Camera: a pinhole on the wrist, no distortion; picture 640 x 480 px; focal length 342.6 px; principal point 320.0 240.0 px. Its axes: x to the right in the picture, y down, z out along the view. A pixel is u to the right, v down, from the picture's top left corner.
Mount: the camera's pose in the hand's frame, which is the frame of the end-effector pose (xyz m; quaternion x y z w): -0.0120 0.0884 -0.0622 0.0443 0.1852 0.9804 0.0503
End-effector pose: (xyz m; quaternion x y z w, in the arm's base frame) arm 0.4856 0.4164 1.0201 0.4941 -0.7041 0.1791 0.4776
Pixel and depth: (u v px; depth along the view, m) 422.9 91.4 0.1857
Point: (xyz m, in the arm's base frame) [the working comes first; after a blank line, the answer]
In the camera's frame: 0.0558 -0.0805 0.1857

0.2415 0.4826 0.9967
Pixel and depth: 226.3 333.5 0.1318
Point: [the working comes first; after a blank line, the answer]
In the camera's frame: -0.0360 0.0360 0.1318

0.3635 0.3909 1.0372
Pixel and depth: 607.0 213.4 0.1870
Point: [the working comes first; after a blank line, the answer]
In the camera's frame: 0.1567 -0.0145 0.1870

0.2739 0.4924 0.8810
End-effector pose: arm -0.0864 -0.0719 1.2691 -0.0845 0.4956 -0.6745 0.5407
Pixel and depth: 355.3 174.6 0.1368
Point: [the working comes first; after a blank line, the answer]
In the camera's frame: 0.0141 -0.0261 0.1368

0.0592 -0.0842 1.1767
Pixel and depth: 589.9 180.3 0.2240
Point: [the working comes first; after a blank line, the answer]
In the camera's frame: 0.1765 -0.0390 0.2240

0.2163 -0.0074 1.2363
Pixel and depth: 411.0 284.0 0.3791
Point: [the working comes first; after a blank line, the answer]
In the camera's frame: 0.1007 0.0487 0.3791

0.2714 -0.1771 1.3114
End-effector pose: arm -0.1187 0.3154 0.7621 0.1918 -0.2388 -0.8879 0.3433
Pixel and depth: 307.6 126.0 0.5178
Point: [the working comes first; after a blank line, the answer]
In the camera's frame: -0.0187 -0.1723 0.5178

-0.1255 0.0852 1.2758
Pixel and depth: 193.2 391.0 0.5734
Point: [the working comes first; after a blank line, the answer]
In the camera's frame: -0.2122 0.2527 0.5734

-0.5412 0.2856 1.1850
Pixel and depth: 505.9 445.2 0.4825
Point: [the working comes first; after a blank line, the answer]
In the camera's frame: 0.2618 0.2890 0.4825

-0.1946 0.6201 1.2324
